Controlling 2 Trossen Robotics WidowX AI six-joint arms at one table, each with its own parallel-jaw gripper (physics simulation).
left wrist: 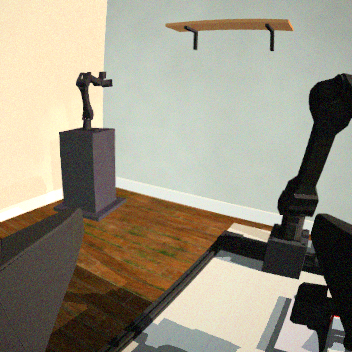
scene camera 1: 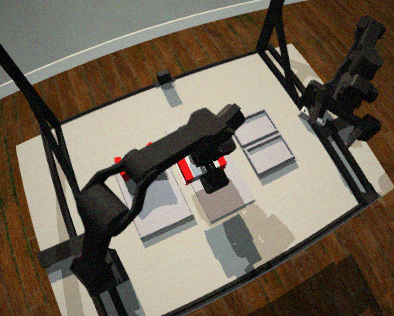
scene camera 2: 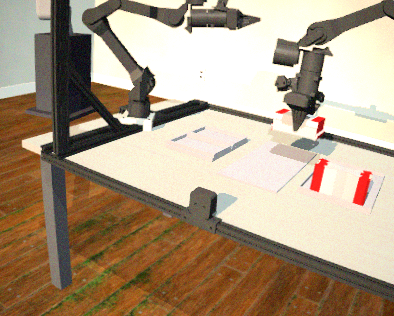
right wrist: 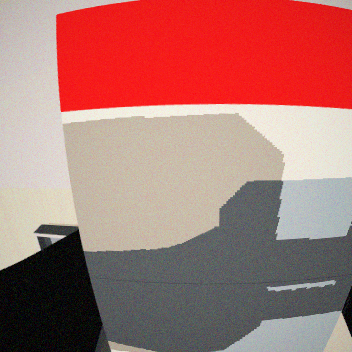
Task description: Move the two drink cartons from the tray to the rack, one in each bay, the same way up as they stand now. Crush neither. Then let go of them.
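Where they show: left gripper, fingertip midpoint: (left wrist: 202, 224) (scene camera 1: 330, 136) (scene camera 2: 259, 19); right gripper, fingertip midpoint: (scene camera 1: 199, 165) (scene camera 2: 299, 129) (right wrist: 216, 221); left arm's base at its link origin: (scene camera 2: 138, 115); right arm's base at its link origin: (left wrist: 289, 234) (scene camera 1: 98, 272).
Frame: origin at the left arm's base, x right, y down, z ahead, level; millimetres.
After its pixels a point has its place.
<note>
My right gripper (scene camera 1: 209, 167) {x 237, y -72, z 461 mm} (scene camera 2: 298, 125) {x 237, y -72, z 461 mm} is shut on a white drink carton with red ends (scene camera 1: 186, 170) {x 253, y -110, z 506 mm} (scene camera 2: 281, 120) {x 242, y -92, z 409 mm} (right wrist: 206, 52) {x 211, y -108, z 415 mm}. It holds the carton level in the air above the pale mat (scene camera 1: 241, 185) {x 104, y 32, z 409 mm} (scene camera 2: 258, 169) {x 290, y 32, z 359 mm}. The carton fills the right wrist view. The second carton (scene camera 1: 118, 160) {x 454, y -38, z 573 mm} (scene camera 2: 327, 180) {x 416, y -7, z 501 mm} lies in the tray (scene camera 1: 164, 216) {x 252, y 30, z 625 mm} (scene camera 2: 344, 188), mostly hidden under my right arm in scene camera 1. The two-bay rack (scene camera 1: 263, 137) {x 122, y 25, z 217 mm} (scene camera 2: 227, 150) {x 184, y 26, z 283 mm} is empty. My left gripper (scene camera 2: 255, 19) {x 5, y -338, z 349 mm} is open and empty, high up and far from the cartons.
A black frame rail runs around the table, with a small black block (scene camera 1: 164, 76) {x 538, y -11, z 221 mm} (scene camera 2: 202, 204) {x 561, y 2, z 212 mm} on one edge. Upright frame posts (scene camera 2: 60, 78) {x 324, y -170, z -145 mm} stand at the corners. My right arm (scene camera 1: 164, 150) {x 244, y -408, z 586 mm} spans the tray and the mat.
</note>
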